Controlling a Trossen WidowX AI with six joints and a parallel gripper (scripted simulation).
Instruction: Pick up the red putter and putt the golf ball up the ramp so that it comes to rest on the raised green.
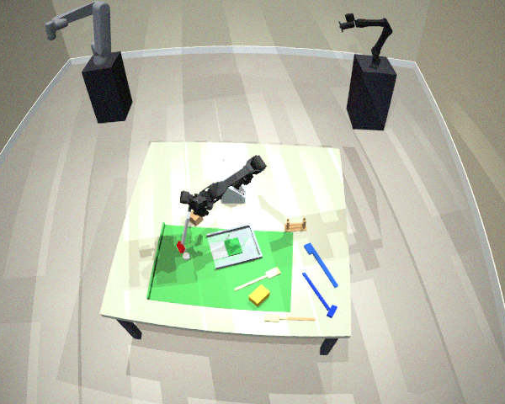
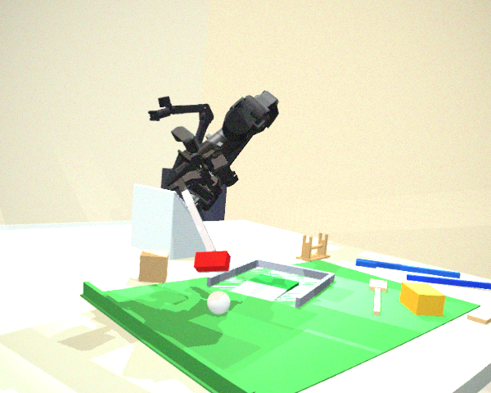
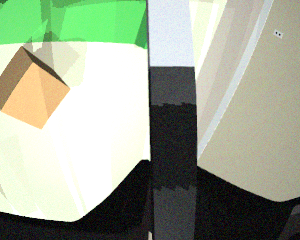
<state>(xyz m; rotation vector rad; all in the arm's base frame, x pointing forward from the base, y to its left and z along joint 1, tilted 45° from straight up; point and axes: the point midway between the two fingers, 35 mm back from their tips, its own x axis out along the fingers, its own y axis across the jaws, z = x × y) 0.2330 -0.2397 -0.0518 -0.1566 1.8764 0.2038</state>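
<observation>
Now: the red putter 110 mm ahead of my gripper tip, 10 mm to the right of it and 50 mm below it. From my gripper tip the other things lie so: tan cube: 50 mm behind, 10 mm to the left, 180 mm below; then green rail: 220 mm ahead, 190 mm to the right, 200 mm below; then white golf ball: 200 mm ahead, 20 mm to the right, 190 mm below.
</observation>
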